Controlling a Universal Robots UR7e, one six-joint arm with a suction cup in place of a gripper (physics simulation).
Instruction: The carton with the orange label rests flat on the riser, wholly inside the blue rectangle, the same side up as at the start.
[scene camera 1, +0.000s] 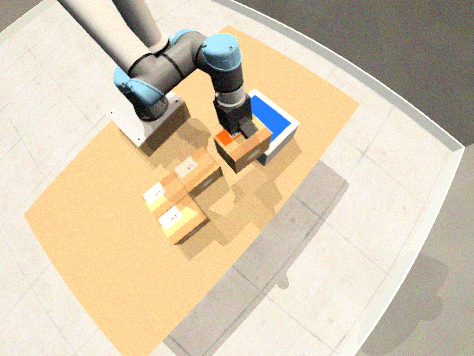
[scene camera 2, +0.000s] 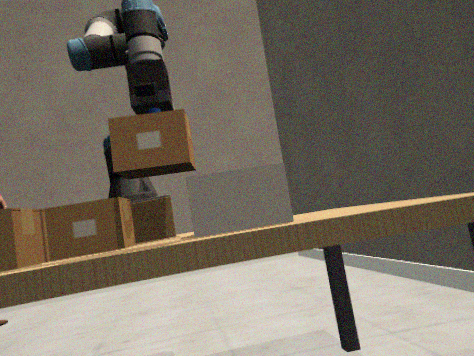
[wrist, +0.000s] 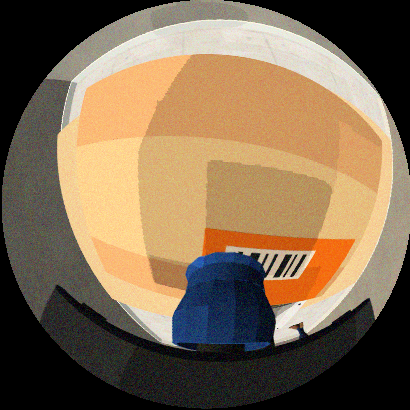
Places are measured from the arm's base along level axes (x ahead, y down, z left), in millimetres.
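Pixels of known places: hand at its tool point: (wrist: 224, 261); arm's base at its link origin: (scene camera 1: 152, 107) (scene camera 2: 134, 204).
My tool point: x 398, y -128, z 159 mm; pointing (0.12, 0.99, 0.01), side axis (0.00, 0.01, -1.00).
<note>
Ahead of a thing's pixels: the offset from my tool point to its top centre.
The carton with the orange label {dy -17, dx +31, dz -4 mm} (scene camera 1: 250, 152) (scene camera 2: 172, 150) (wrist: 240, 145) hangs in the air, roughly level, label side up. My gripper (scene camera 2: 155, 110) (wrist: 226, 260) is a blue suction cup shut on its top; in scene camera 1 the black tool body hides the cup. The orange label {dy -15, dx +0, dz -29 mm} (scene camera 1: 225, 137) (wrist: 330, 265) lies beside the cup. The riser {dy +126, dx -36, dz +145 mm} (scene camera 1: 288, 132) (scene camera 2: 240, 200) is a box with a white rim and the blue rectangle {dy +126, dx -36, dz +145 mm} (scene camera 1: 271, 113) on top. In scene camera 1 the carton covers part of the riser; in scene camera 2 it hangs mostly left of it.
Three other cartons with white labels {dy +136, dx -41, dz -176 mm} (scene camera 1: 197, 175) {dy +136, dx -37, dz -331 mm} (scene camera 1: 160, 196) {dy +136, dx +77, dz -335 mm} (scene camera 1: 182, 220) stand close together on the wooden table (scene camera 1: 90, 240) (scene camera 2: 350, 220). The arm's base block (scene camera 1: 167, 127) stands behind them. In scene camera 2, cartons (scene camera 2: 100, 220) stand left of the riser.
</note>
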